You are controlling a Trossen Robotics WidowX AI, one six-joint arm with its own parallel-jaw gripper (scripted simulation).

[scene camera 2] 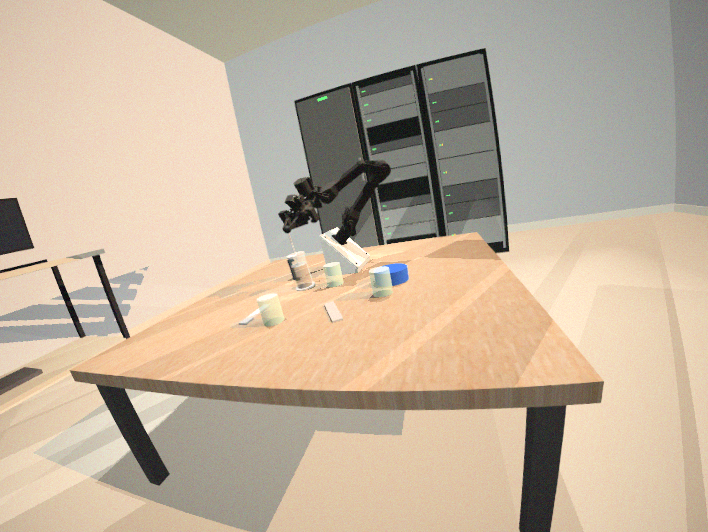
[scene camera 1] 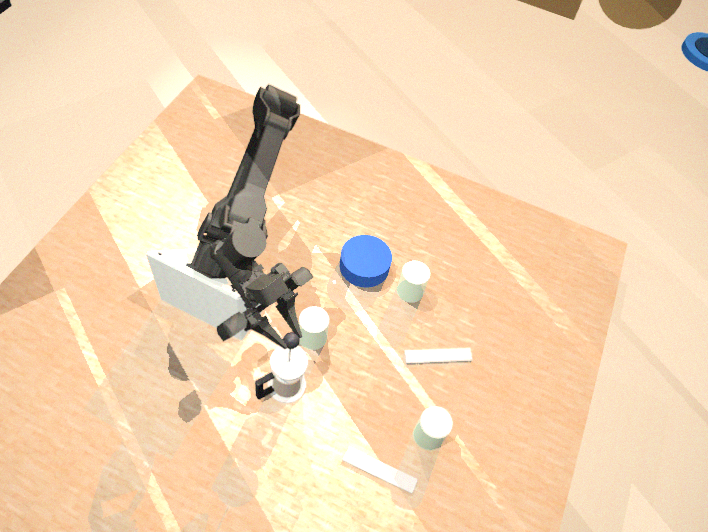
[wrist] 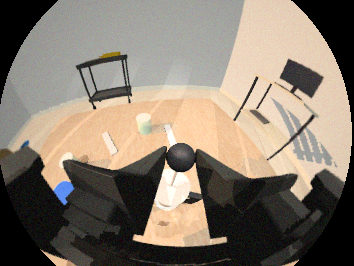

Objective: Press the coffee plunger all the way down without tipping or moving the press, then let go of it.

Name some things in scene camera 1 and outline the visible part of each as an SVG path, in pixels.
My gripper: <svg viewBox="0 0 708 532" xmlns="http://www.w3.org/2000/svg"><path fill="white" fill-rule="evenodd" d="M253 261L228 279L231 283L230 287L239 294L247 310L243 313L237 312L217 327L217 333L222 341L225 342L242 329L245 332L252 330L286 350L288 347L283 339L270 325L267 316L262 317L260 312L277 302L276 309L293 333L301 338L302 333L295 311L295 297L298 296L298 292L294 293L293 290L303 286L314 276L305 267L301 267L290 274L283 263L277 263L270 269L271 272L265 274L262 271L264 269L263 266Z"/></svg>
A coffee press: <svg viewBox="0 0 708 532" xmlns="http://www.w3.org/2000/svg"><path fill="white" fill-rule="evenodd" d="M297 334L289 332L284 335L283 341L288 348L284 350L281 347L277 347L270 357L271 372L255 380L258 400L270 394L272 398L279 402L291 403L303 395L306 388L304 377L308 359L304 350L298 346L299 337Z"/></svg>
A blue disc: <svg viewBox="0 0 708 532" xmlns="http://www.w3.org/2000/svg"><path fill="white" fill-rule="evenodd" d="M349 239L341 250L340 271L343 277L351 284L359 287L374 287L382 283L388 276L392 262L392 253L388 245L381 239L371 235L358 235Z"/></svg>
A pale green cup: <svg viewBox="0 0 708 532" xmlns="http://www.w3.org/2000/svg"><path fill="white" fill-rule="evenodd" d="M310 306L305 308L299 316L299 326L302 333L299 343L308 350L317 350L322 348L327 341L329 315L321 307Z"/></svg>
A pale green cup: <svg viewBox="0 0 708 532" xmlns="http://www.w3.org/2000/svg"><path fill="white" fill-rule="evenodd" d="M420 261L409 261L402 268L397 286L397 294L406 302L414 303L419 301L423 297L429 281L430 270L426 264Z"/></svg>
